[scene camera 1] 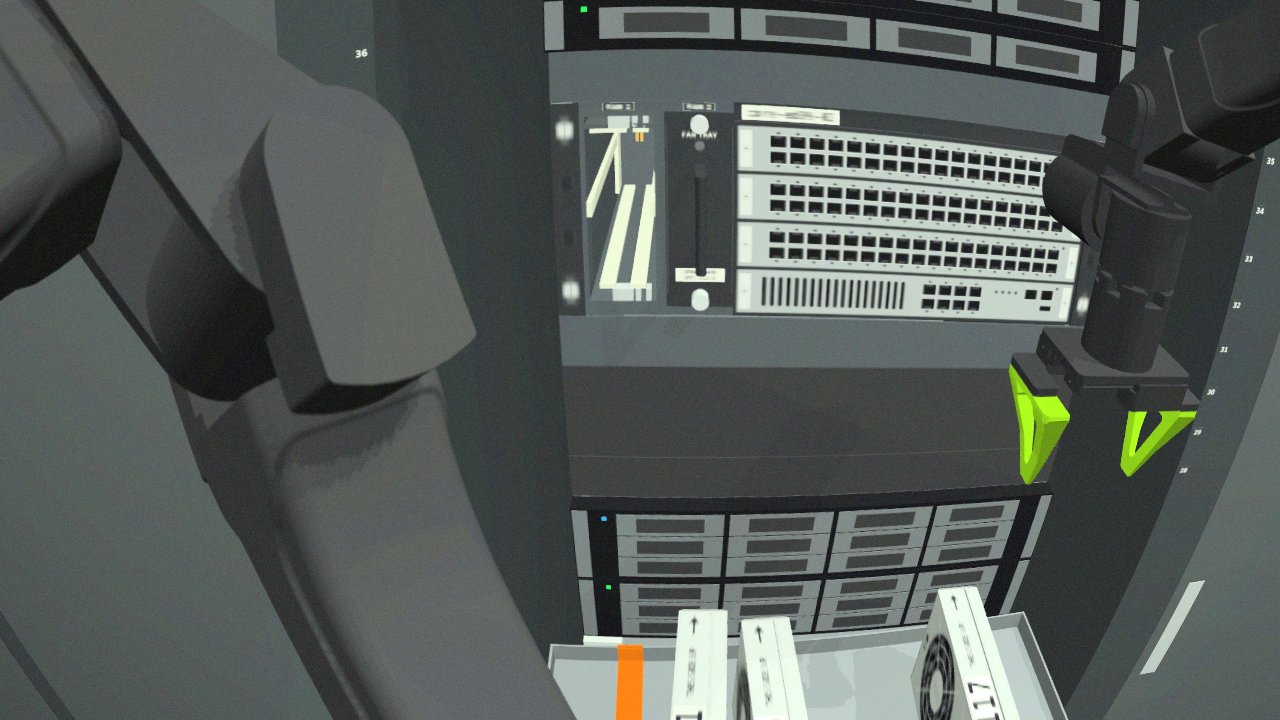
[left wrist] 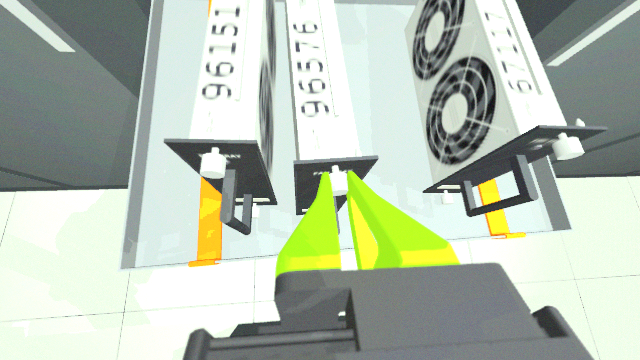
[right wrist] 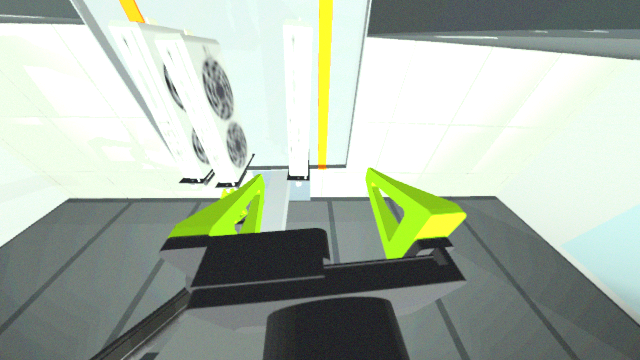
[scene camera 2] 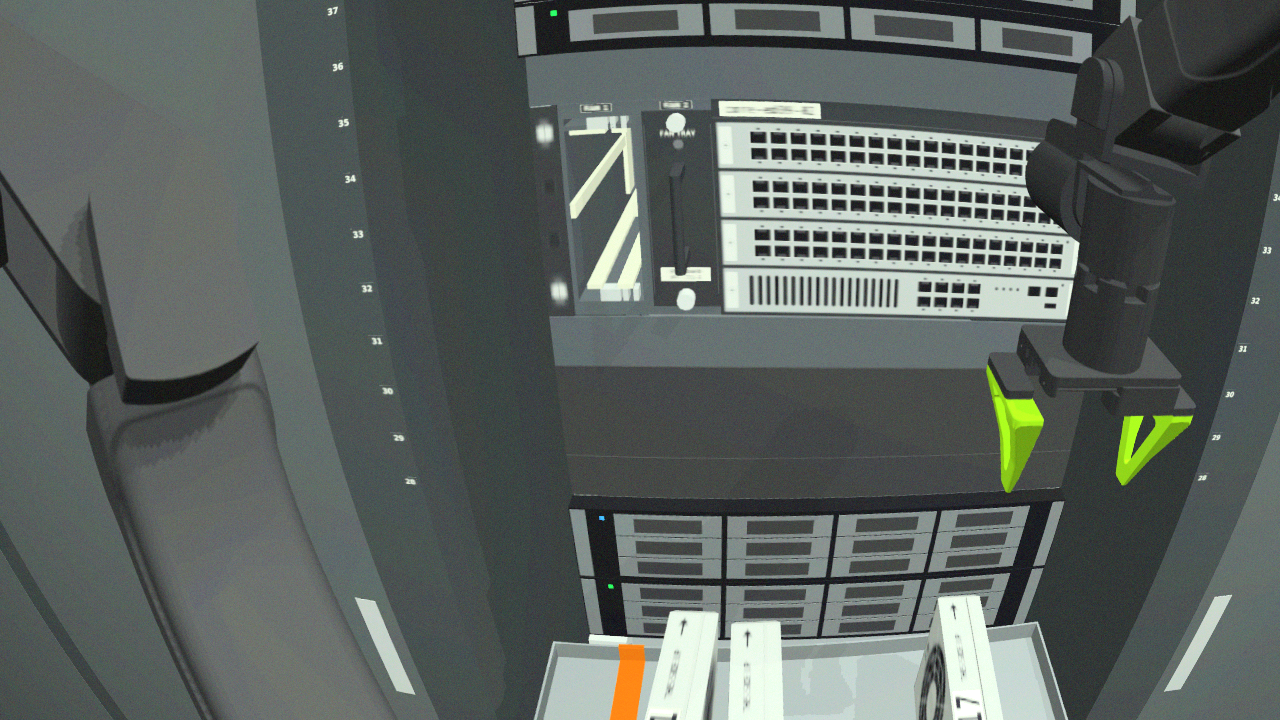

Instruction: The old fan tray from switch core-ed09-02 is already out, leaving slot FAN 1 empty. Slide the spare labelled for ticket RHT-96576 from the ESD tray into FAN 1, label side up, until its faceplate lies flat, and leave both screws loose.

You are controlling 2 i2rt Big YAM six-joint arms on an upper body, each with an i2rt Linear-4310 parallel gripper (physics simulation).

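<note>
The spare labelled 96576 [scene camera 1: 771, 671] [scene camera 2: 756, 671] [left wrist: 320, 75] [right wrist: 198, 115] stands label side up at the ESD tray [scene camera 1: 850, 662] [scene camera 2: 850, 662] [left wrist: 380, 75] [right wrist: 270, 100]. Its faceplate is nearer the tray's front edge than its left neighbour's. Whether its underside touches the tray is hidden. My left gripper [left wrist: 337, 179] is shut on its handle, with the fingertips beside the upper white screw. The handle is mostly covered. Slot FAN 1 [scene camera 1: 617, 237] [scene camera 2: 614, 240] shows pale rails inside. My right gripper [scene camera 1: 1078, 478] [scene camera 2: 1066, 487] [right wrist: 315, 176] is open and empty, before the rack's right side.
Spare 96151 [scene camera 1: 700, 662] [scene camera 2: 684, 662] [left wrist: 225, 75] stands close at the left, and spare 67117 [scene camera 1: 971, 653] [scene camera 2: 966, 644] [left wrist: 510, 50] at the right. A dark fan tray [scene camera 1: 682, 205] [scene camera 2: 662, 205] fills FAN 2. My left arm [scene camera 1: 375, 492] [scene camera 2: 196, 537] covers the picture's left side.
</note>
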